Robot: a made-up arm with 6 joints.
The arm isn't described. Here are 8 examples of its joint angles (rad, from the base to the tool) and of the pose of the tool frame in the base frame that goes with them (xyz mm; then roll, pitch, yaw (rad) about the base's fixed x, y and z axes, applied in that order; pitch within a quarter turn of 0, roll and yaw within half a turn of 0).
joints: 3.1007 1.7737 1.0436 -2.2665 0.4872 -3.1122
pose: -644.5 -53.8 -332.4 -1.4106 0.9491 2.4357
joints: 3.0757 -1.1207 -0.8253 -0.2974 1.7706 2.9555
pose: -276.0 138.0 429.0 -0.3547 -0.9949 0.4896
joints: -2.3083 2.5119 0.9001 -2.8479 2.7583 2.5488
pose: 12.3 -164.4 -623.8 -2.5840 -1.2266 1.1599
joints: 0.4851 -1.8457 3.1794 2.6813 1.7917 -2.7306
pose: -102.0 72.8 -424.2 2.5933 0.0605 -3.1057
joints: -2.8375 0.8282 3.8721 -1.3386 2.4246 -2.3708
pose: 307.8 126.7 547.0 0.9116 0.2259 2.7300
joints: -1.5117 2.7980 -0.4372 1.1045 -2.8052 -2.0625
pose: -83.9 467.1 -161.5 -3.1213 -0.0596 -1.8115
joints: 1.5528 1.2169 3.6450 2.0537 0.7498 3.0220
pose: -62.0 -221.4 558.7 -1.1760 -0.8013 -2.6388
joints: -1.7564 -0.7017 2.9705 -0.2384 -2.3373 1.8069
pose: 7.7 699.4 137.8 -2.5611 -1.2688 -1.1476
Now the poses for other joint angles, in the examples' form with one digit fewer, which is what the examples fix.
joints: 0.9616 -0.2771 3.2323 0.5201 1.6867 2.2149
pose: -244 -540 195 -1.415 0.868 1.830
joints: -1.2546 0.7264 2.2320 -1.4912 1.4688 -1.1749
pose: 101 -341 945 -2.032 -0.107 -2.898
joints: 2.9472 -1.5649 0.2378 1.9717 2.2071 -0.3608
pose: 515 -151 695 -3.029 0.531 -2.303
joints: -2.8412 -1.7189 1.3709 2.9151 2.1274 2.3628
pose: 850 136 131 0.397 -0.925 -2.519
